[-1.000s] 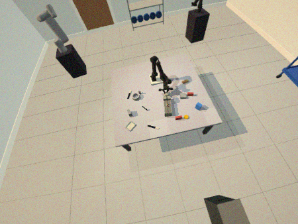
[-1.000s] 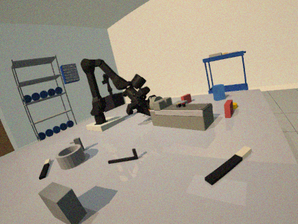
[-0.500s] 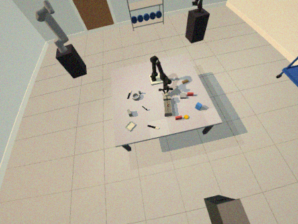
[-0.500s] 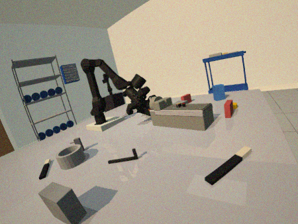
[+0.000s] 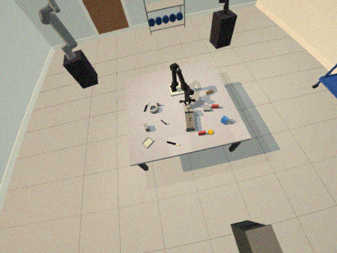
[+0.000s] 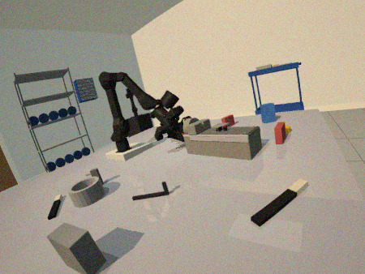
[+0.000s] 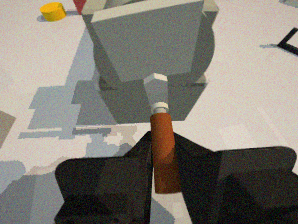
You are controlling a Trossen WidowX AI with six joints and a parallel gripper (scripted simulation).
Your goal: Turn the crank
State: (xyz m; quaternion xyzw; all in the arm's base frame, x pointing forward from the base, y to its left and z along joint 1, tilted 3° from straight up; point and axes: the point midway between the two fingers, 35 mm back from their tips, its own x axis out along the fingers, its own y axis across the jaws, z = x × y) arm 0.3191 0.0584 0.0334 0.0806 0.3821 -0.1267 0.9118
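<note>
The brown crank handle lies 30 mm above my gripper tip, 20 mm behind it and 10 mm to the left of it. From my gripper tip the other things lie so: yellow disc 370 mm ahead, 120 mm to the left, 20 mm below; then red pointer 180 mm ahead, 50 mm to the right, 50 mm above; then black l-shaped piece 310 mm to the right, 70 mm ahead, 20 mm below.
</note>
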